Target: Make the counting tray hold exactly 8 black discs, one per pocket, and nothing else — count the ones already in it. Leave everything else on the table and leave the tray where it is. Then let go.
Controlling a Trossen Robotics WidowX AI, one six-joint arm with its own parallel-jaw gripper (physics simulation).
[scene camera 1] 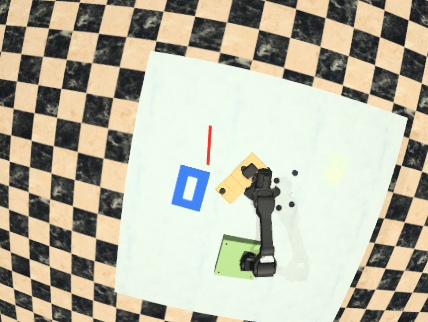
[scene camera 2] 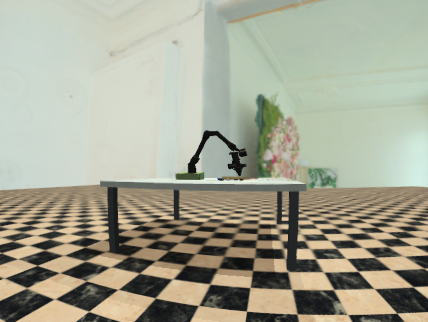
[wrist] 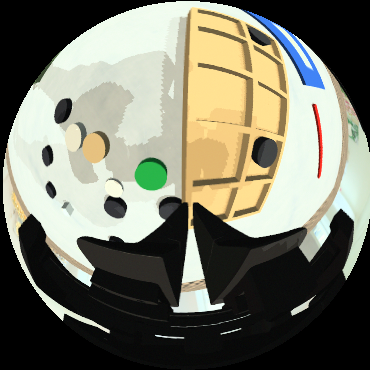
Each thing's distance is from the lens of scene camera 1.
tan counting tray (scene camera 1: 235,183): 1.42 m
